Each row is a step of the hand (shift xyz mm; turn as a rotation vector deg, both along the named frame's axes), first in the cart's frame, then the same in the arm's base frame.
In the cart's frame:
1: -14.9 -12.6 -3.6 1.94 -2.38 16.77
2: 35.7 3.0 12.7 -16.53 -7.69 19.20
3: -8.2 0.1 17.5 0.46 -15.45 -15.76
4: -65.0 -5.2 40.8 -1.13 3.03 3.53
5: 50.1 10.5 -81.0 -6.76 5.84 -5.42
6: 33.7 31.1 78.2 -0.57 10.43 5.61
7: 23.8 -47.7 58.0 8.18 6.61 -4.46
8: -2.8 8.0 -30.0 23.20 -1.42 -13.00
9: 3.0 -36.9 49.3 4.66 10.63 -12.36
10: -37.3 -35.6 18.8 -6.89 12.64 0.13
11: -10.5 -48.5 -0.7 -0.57 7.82 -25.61
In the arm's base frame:
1: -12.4 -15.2 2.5 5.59 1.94 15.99
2: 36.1 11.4 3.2 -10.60 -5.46 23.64
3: -4.5 2.9 18.6 0.52 -18.44 -12.12
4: -53.4 -5.5 55.0 -1.01 3.56 3.04
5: 30.3 -1.1 -90.9 -8.72 3.29 -4.72
6: 41.2 53.4 60.6 -1.57 11.23 3.45
7: 43.7 -28.5 59.0 5.65 6.57 -7.44
8: -10.1 0.2 -29.5 20.04 -0.80 -17.52
9: 19.9 -23.4 53.4 -0.07 8.04 -14.93
10: -25.0 -35.6 33.5 -9.15 11.09 -0.73
11: -0.4 -48.3 11.2 -7.09 1.43 -25.79

